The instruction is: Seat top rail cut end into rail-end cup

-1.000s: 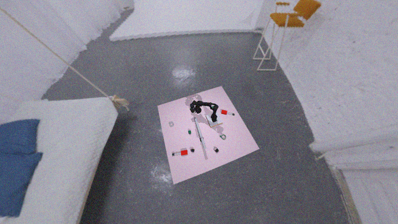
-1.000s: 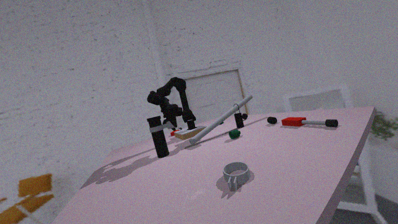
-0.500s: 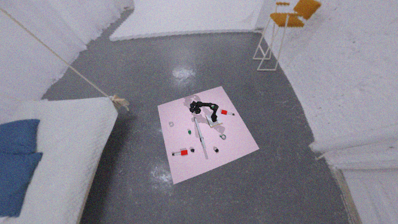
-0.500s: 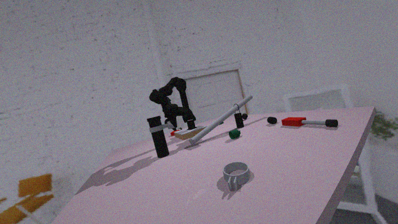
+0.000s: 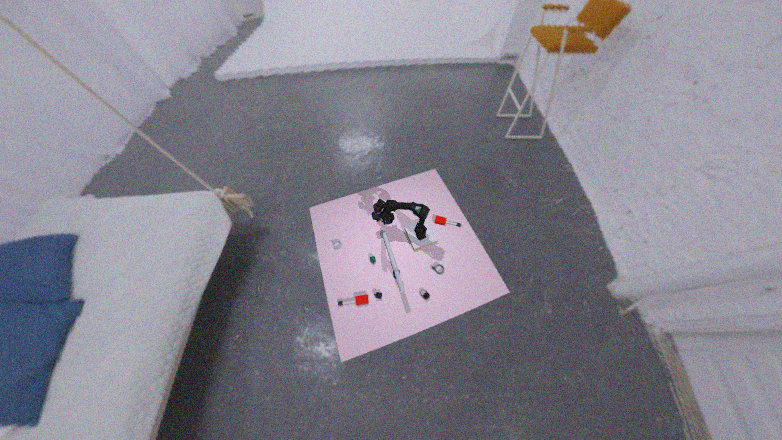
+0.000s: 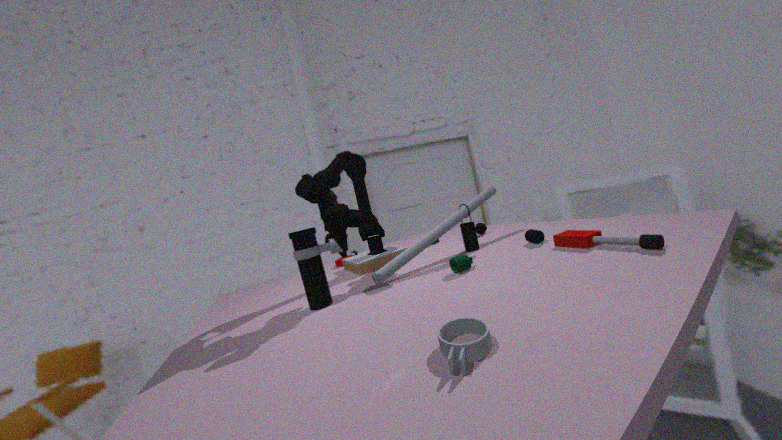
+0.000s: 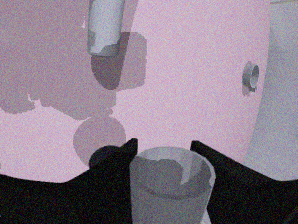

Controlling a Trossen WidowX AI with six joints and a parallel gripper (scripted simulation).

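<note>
My gripper tip is now 2 cm past the grey rail-end cup, 2 cm to the left of it and 3 cm below it. Also, from my gripper tip: green piece (17 cm ahead, 25 cm to the left, 10 cm below).
</note>
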